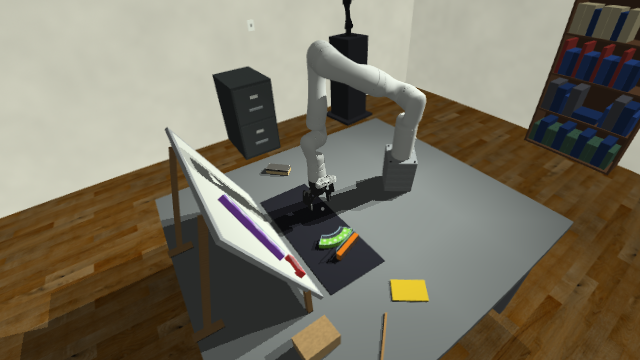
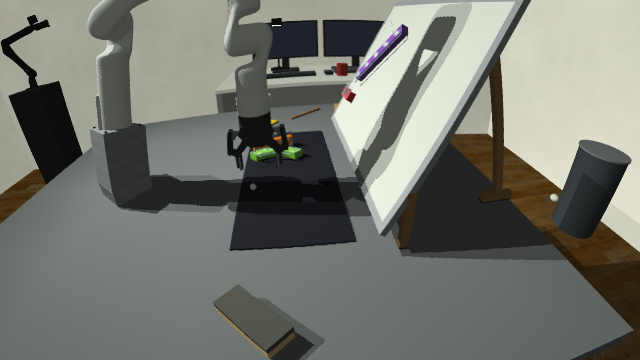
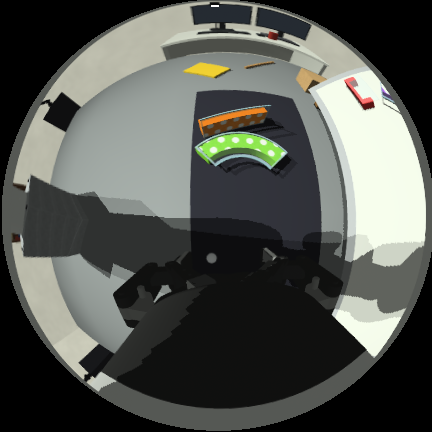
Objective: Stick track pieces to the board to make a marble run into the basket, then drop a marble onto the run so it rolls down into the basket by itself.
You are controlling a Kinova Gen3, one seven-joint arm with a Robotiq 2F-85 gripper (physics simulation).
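Places are measured from the arm's base along level axes (x ahead, y left, z up), in millimetres.
Pixels of known places: gripper, fingertip midpoint: [image 1: 319,205] [image 2: 260,167] [image 3: 225,257]; arm's base, origin of the base link: [image 1: 401,153] [image 2: 116,126].
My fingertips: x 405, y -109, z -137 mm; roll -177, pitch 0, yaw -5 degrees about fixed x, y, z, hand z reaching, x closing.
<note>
Ahead of a thing's pixels: the offset from my fingertips to its top centre. "spot": to the spot under its first point. Level surfaces: height alone.
My gripper [image 1: 321,201] [image 2: 260,165] [image 3: 225,257] is open and empty, pointing down above the dark mat {54 mm down} [image 1: 330,280] [image 2: 300,235] [image 3: 250,200]. A small marble {24 mm back, 12 mm right, 37 mm down} [image 1: 322,209] [image 2: 253,187] [image 3: 211,258] lies on the mat below the fingers, in the arm's shadow. A green dotted curved track {51 mm ahead, 157 mm left, 32 mm down} [image 1: 335,241] [image 2: 262,155] [image 3: 242,142] and an orange straight track {49 mm ahead, 226 mm left, 3 mm down} [image 1: 347,246] [image 2: 286,139] [image 3: 235,120] lie side by side on the mat. A purple striped track [image 1: 250,227] [image 2: 382,52] slopes down the tilted white board [image 1: 235,232] [image 2: 465,65] [image 3: 385,175] towards the red basket {spot: 317 mm ahead, 276 mm left, 133 mm up} [image 1: 295,265] [image 2: 349,94] [image 3: 356,93].
A yellow pad {20 mm ahead, 502 mm left, 51 mm down} [image 1: 409,290] [image 3: 207,69], a pencil {213 mm ahead, 556 mm left, 50 mm down} [image 1: 383,335] [image 2: 305,113] and a tan block {376 mm ahead, 433 mm left, 3 mm up} [image 1: 317,337] lie beyond the mat. An eraser {48 mm back, 413 mm right, 27 mm down} [image 1: 278,169] [image 2: 254,320] lies at the opposite end. A white ball [image 2: 554,198] shows beside the grey bin [image 2: 590,190].
</note>
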